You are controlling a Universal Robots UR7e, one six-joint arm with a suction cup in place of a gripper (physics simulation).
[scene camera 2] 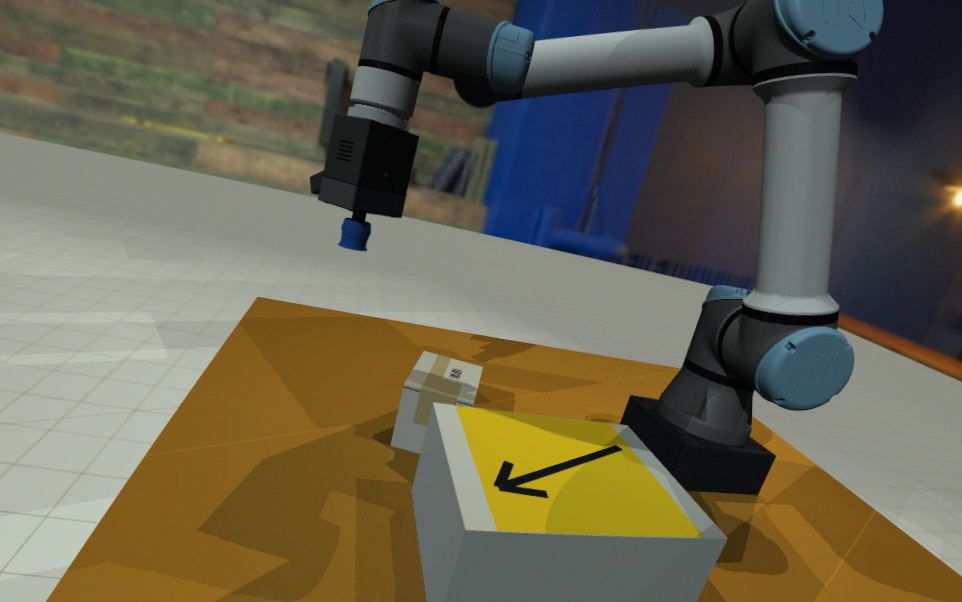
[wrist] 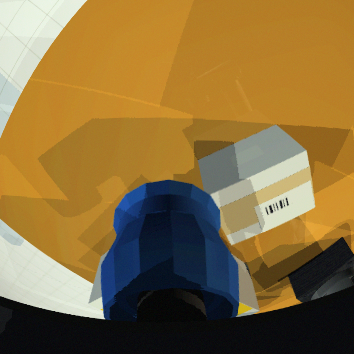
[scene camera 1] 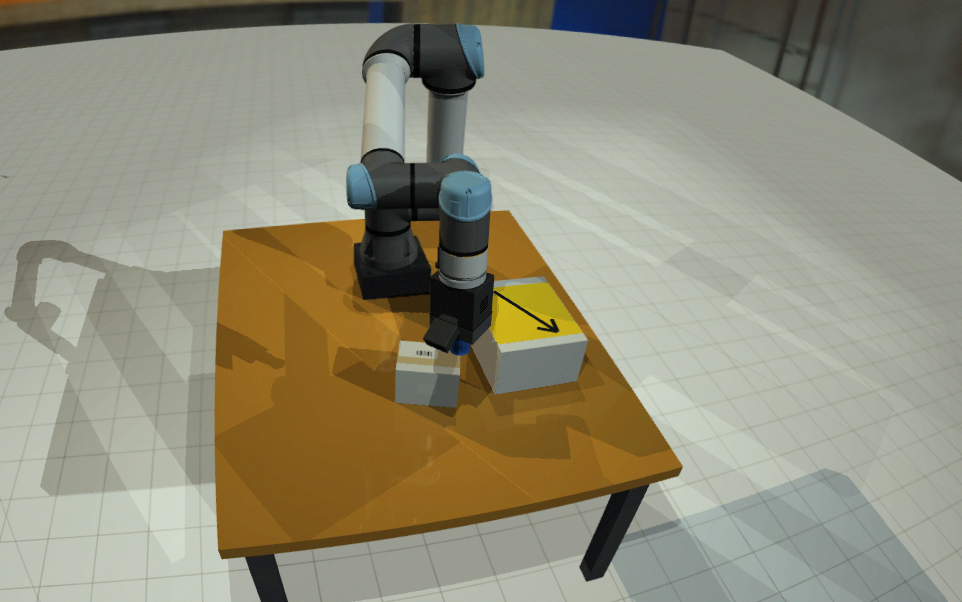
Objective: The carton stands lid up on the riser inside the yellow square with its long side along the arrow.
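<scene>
The small white carton (scene camera 1: pixel 427 385) (scene camera 2: pixel 406 424) (wrist: pixel 285 176) stands on the table beside the riser, with tape and a barcode label on its upward face. The grey-white riser (scene camera 1: pixel 540 367) (scene camera 2: pixel 571 567) bears a yellow square (scene camera 1: pixel 512 327) (scene camera 2: pixel 638 505) with a black arrow (scene camera 1: pixel 524 310) (scene camera 2: pixel 567 464). No carton is on it. In the wrist view the riser is mostly hidden behind the cup. My gripper, a blue suction cup (scene camera 1: pixel 460 347) (scene camera 2: pixel 354 237) (wrist: pixel 167 200), is open, holds nothing and hangs in the air well above the table, apart from the carton.
The wooden table (scene camera 1: pixel 319 454) (scene camera 2: pixel 234 369) (wrist: pixel 135 50) carries the arm's black base (scene camera 1: pixel 393 275) (scene camera 2: pixel 716 454) (wrist: pixel 322 270) at the back, behind the carton and riser. The riser stands near the table's right edge in scene camera 1.
</scene>
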